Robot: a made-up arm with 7 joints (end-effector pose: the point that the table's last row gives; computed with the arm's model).
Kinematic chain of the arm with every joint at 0, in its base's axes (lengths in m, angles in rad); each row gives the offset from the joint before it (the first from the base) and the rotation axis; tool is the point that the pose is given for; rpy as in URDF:
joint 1: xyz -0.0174 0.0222 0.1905 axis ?
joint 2: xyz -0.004 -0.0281 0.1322 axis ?
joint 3: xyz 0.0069 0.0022 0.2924 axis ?
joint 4: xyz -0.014 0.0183 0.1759 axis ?
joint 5: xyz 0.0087 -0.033 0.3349 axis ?
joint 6: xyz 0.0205 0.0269 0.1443 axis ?
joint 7: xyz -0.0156 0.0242 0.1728 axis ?
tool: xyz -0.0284 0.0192 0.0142 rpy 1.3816 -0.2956 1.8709
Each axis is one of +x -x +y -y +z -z.
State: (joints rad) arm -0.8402 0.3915 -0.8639 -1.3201 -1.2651 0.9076 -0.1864
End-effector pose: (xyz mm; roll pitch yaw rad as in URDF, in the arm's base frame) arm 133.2 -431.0 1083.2 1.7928 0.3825 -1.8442
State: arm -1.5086 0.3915 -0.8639 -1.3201 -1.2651 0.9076 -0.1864
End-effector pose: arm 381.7 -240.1 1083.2 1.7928 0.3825 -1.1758
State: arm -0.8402 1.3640 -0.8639 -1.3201 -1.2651 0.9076 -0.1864
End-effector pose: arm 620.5 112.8 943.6 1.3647 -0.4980 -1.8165
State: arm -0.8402 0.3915 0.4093 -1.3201 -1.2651 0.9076 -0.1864
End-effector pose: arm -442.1 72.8 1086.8 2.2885 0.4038 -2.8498
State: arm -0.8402 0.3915 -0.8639 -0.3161 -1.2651 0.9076 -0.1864
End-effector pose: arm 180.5 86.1 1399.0 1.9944 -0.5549 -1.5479
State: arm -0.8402 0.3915 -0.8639 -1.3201 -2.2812 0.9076 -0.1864
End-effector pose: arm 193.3 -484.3 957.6 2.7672 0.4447 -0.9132
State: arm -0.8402 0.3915 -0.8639 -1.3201 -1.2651 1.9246 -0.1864
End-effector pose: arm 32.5 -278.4 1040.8 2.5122 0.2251 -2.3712
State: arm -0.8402 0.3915 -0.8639 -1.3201 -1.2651 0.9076 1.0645
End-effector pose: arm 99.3 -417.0 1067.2 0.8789 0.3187 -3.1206
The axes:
joint 1: -z
joint 2: +y
joint 3: -z
joint 4: +y
joint 5: -z
joint 6: +y
joint 7: -z

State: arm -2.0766 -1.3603 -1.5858 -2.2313 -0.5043 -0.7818 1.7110
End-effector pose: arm 376.7 245.4 333.4 0.1080 0.4047 0.7181
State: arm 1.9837 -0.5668 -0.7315 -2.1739 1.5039 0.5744 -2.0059
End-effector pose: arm -324.9 545.5 250.5 -2.5202 1.2993 -1.1427
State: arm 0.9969 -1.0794 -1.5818 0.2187 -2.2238 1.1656 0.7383
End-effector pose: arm -616.8 799.1 762.4 -2.8412 -0.1527 -2.4317
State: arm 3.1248 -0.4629 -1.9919 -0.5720 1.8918 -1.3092 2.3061
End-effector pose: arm 432.4 296.7 1202.1 -3.0407 -0.6221 1.4519
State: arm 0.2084 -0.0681 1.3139 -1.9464 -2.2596 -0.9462 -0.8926
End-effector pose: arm -232.4 546.1 641.7 2.8305 -0.3565 -2.6168
